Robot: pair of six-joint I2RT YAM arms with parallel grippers.
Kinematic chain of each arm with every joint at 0, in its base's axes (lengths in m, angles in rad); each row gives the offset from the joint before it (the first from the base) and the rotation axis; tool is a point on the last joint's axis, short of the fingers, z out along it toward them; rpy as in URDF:
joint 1: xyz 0 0 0.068 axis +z
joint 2: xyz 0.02 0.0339 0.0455 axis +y
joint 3: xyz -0.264 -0.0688 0 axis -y
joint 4: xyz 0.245 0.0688 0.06 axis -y
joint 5: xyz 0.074 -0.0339 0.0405 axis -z
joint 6: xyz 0.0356 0 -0.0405 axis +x
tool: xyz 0 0 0 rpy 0 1.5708 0
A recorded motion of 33 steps. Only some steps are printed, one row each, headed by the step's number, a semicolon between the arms.
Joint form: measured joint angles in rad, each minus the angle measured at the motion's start. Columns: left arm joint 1, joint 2, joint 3, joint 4, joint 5, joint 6; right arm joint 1, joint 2, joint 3, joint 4, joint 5, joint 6.
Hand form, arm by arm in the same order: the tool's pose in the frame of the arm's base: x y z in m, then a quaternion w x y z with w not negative. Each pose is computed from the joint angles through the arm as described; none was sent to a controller.
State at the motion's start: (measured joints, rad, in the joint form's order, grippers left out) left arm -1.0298 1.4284 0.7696 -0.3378 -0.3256 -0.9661; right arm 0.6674 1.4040 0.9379 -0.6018 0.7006 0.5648
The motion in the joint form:
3: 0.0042 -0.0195 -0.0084 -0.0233 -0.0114 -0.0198; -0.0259 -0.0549 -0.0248 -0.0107 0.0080 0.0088
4: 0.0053 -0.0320 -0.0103 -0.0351 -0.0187 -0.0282; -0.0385 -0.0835 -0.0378 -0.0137 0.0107 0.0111
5: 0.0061 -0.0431 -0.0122 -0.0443 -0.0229 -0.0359; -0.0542 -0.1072 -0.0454 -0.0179 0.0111 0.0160
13: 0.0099 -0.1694 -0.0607 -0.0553 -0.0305 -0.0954; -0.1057 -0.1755 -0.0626 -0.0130 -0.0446 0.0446
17: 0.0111 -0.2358 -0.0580 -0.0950 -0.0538 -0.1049; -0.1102 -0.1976 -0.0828 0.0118 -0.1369 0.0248
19: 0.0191 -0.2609 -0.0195 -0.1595 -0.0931 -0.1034; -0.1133 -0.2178 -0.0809 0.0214 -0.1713 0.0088
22: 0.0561 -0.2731 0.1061 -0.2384 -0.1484 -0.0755; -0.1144 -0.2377 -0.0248 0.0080 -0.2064 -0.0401
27: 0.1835 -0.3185 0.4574 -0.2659 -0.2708 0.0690; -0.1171 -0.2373 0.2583 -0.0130 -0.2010 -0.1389
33: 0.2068 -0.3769 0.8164 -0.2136 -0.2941 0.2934; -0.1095 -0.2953 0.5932 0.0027 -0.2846 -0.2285
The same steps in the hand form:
3: 0.1482 -0.2216 0.1830 0.28247 -0.02770 0.94791 -0.14462; 0.2220 0.1369 0.2344 0.39015 0.05877 0.90861 -0.13696
4: 0.1474 -0.2193 0.1849 0.28449 -0.03310 0.94735 -0.14317; 0.2193 0.1308 0.2372 0.39441 0.06803 0.90622 -0.13634
5: 0.1467 -0.2174 0.1866 0.28563 -0.03771 0.94686 -0.14301; 0.2178 0.1248 0.2402 0.39789 0.07943 0.90394 -0.13515
13: 0.1374 -0.1999 0.2009 0.29894 -0.07413 0.93479 -0.17692; 0.2147 0.1094 0.2495 0.40422 0.11716 0.90148 -0.10107
17: 0.1334 -0.1914 0.2139 0.31342 -0.08512 0.92764 -0.18441; 0.2120 0.1096 0.2481 0.39327 0.10089 0.91184 -0.06085
19: 0.1343 -0.1869 0.2274 0.32919 -0.09415 0.92364 -0.17223; 0.2106 0.1092 0.2531 0.39703 0.09381 0.91205 -0.04166
22: 0.1454 -0.1850 0.2653 0.36757 -0.11302 0.90728 -0.17021; 0.2115 0.1107 0.2740 0.41203 0.07376 0.90796 -0.02017
27: 0.1676 -0.1592 0.3898 0.51000 -0.17233 0.81471 -0.21552; 0.2195 0.1147 0.3653 0.50698 0.06365 0.85931 0.02258
33: 0.1323 -0.1122 0.5174 0.63740 -0.16219 0.69324 -0.29469; 0.1824 0.0969 0.4862 0.63483 0.04880 0.76027 0.12880

